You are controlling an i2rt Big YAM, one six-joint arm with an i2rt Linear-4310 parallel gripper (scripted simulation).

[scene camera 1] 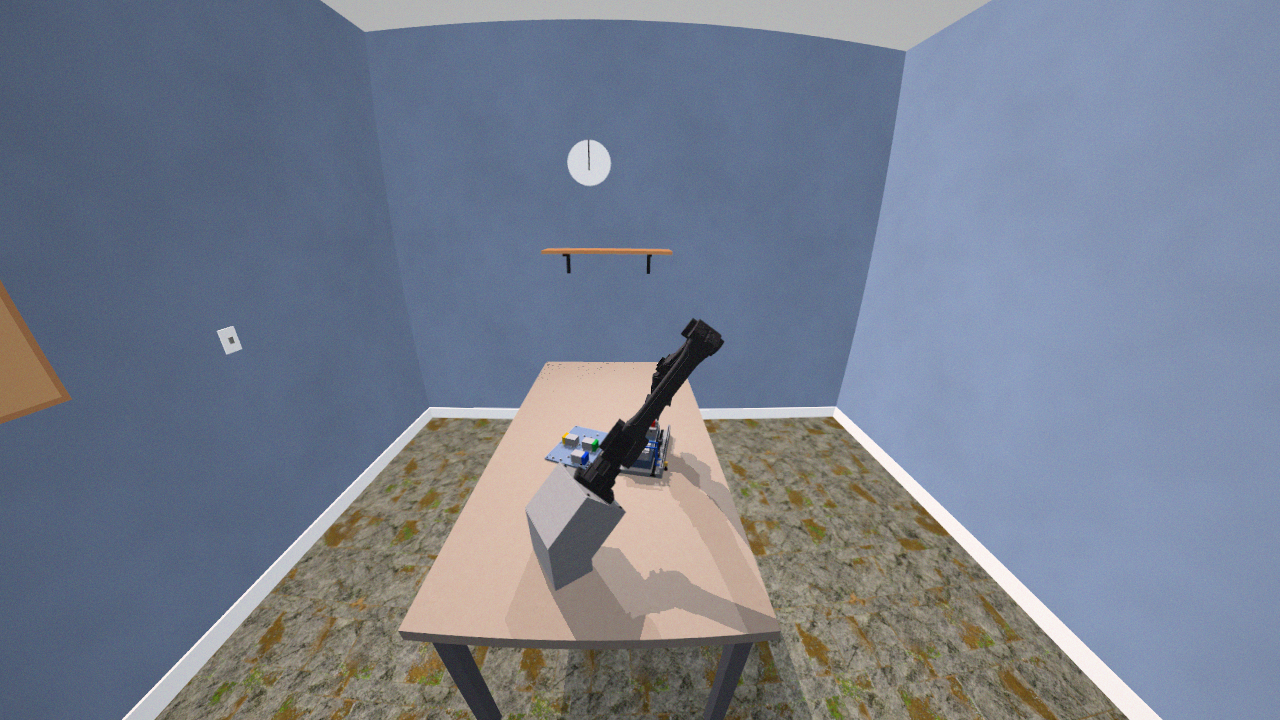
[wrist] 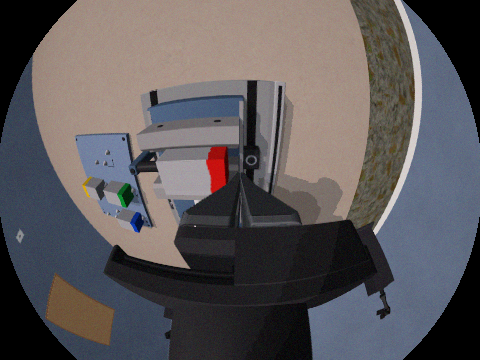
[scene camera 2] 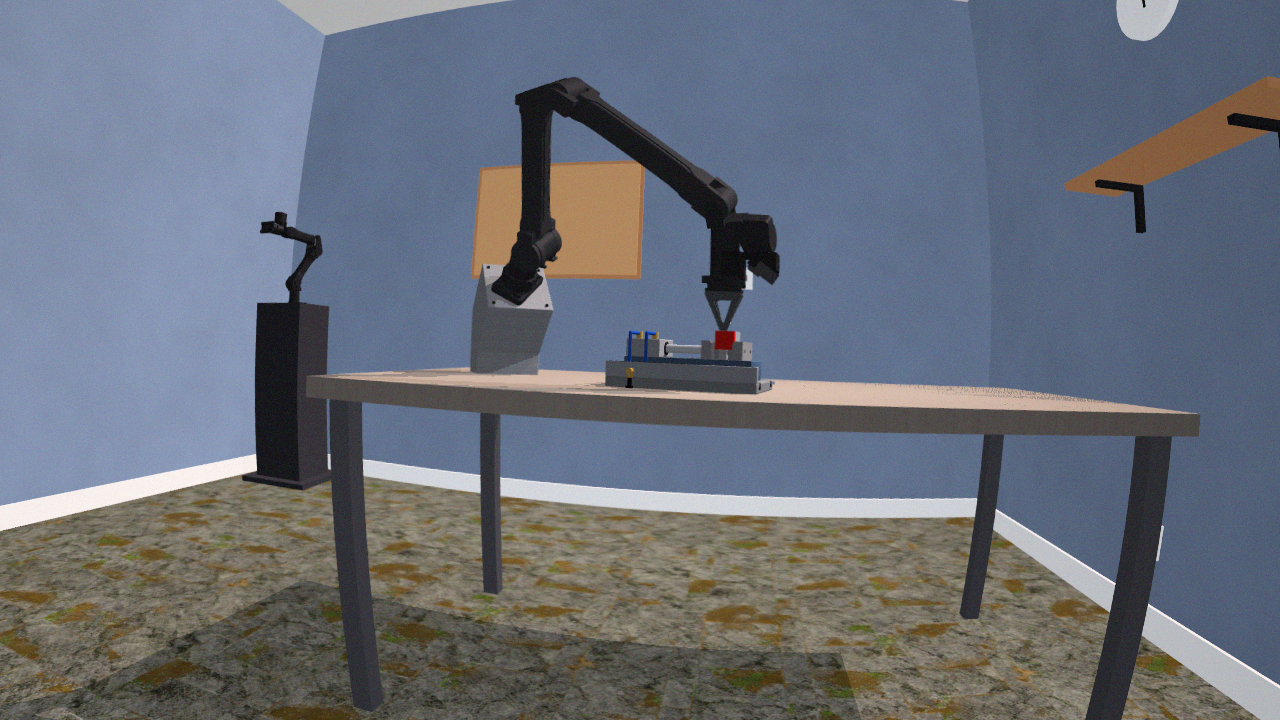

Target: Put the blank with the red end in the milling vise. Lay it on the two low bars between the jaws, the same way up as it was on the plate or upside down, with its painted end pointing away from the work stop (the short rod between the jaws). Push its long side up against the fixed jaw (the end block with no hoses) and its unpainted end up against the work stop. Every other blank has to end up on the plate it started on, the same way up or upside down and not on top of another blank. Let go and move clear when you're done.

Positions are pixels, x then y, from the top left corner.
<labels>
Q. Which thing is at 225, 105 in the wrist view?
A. A vise.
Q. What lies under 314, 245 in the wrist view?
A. My gripper.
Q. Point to a blue plate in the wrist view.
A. At 91, 147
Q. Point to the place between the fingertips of my gripper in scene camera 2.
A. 723, 330
</labels>
